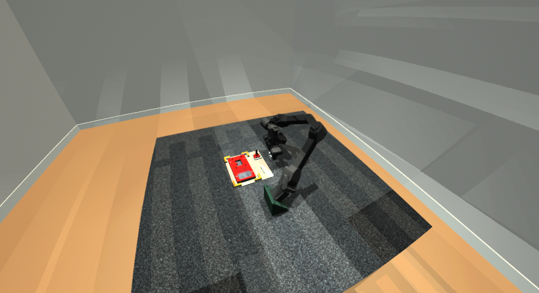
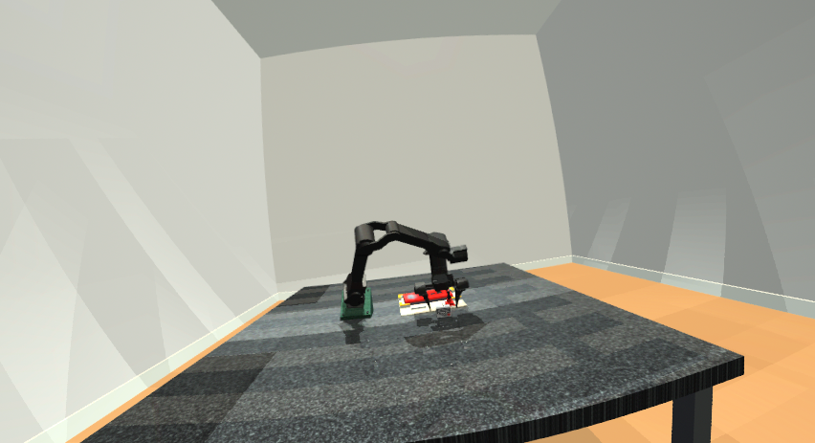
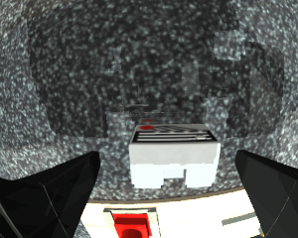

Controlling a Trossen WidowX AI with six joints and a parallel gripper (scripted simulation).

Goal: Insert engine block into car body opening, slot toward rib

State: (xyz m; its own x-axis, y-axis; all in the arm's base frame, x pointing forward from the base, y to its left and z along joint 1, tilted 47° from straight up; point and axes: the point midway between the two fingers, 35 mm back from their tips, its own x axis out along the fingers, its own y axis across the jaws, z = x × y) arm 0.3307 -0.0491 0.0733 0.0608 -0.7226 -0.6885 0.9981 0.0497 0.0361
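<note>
My gripper tip is right at the grey engine block.
</note>
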